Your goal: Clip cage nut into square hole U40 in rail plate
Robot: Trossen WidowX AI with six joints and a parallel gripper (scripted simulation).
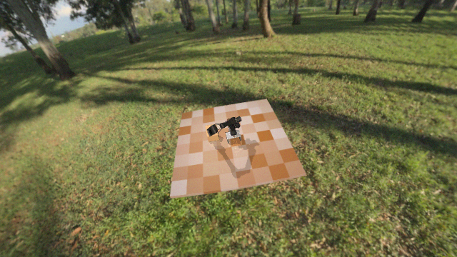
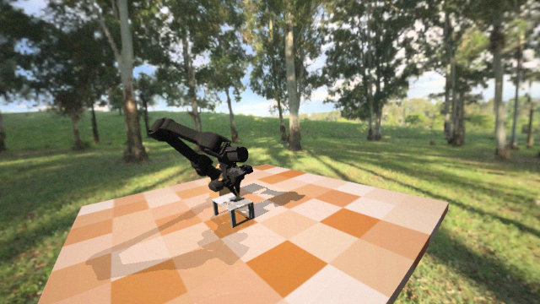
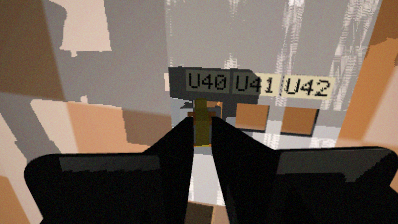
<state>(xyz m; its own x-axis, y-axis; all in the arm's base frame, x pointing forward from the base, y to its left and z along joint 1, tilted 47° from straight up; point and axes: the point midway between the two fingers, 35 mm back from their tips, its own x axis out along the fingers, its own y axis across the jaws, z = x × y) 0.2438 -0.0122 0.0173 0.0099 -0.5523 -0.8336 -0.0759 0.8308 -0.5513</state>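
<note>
Now: the cage nut 1 cm below my gripper tip.
</note>
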